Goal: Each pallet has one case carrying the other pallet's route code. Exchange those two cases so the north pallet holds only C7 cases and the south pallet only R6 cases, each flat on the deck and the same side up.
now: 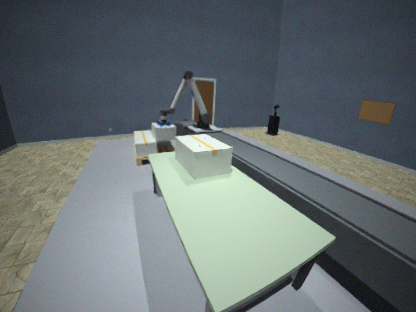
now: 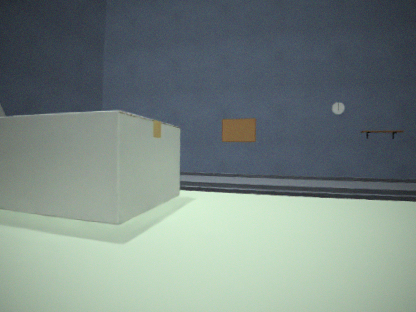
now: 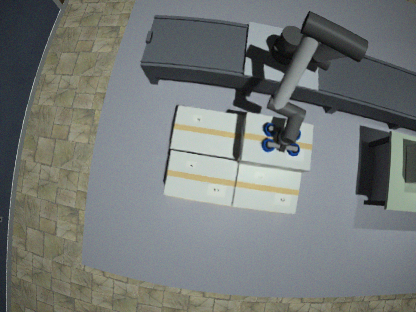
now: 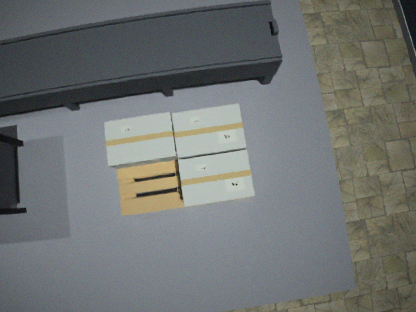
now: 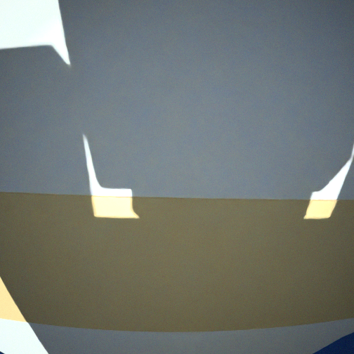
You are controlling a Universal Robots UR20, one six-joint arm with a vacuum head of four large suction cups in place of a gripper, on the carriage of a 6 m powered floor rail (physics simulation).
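Pixels of known places: arm's base, link origin: [image 1: 202, 127] [image 3: 283, 53].
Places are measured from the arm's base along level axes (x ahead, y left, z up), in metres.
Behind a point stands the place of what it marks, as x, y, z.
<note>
My suction head [image 3: 281, 140] {0.842, 0.000, 0.071} [image 1: 164, 123] is on a white case [image 3: 252, 156] {1.004, -0.216, 0.094} [image 1: 163, 132] {0.904, 0.277, -0.002} [image 5: 200, 125] and holds it level above the north pallet [image 1: 142, 161] {1.339, 0.316, -0.496}, at the table-side, rail-side corner. Its top stands higher than the neighbouring cases; its label is hidden. Three other cases [image 3: 205, 140] {0.893, -0.593, -0.172} [image 3: 200, 187] {1.290, -0.576, -0.171} [image 3: 265, 200] {1.326, -0.011, -0.171} lie flat on that pallet. The south pallet [image 4: 150, 205] {1.340, 4.316, -0.426} bears three cases [image 4: 140, 150] {0.881, 4.334, -0.171} [image 4: 207, 142] {0.890, 4.895, -0.171} [image 4: 215, 192] {1.306, 4.904, -0.171}, with one bare deck quarter. Another taped case [image 1: 202, 155] {0.922, 2.071, 0.177} [image 2: 60, 165] {1.002, 1.909, 0.088} stands upright on the table. Codes are too blurred to read surely.
The green table [image 1: 240, 225] {0.950, 2.708, -0.040} [image 2: 280, 255] {1.057, 2.416, -0.040} [image 3: 397, 197] {1.170, 1.401, -0.040} stands between the pallets. The dark floor rail [image 1: 300, 165] [image 3: 200, 47] [image 4: 125, 60] runs alongside. A black stand [image 1: 273, 125] is beyond the rail. The held case sits close beside its neighbours.
</note>
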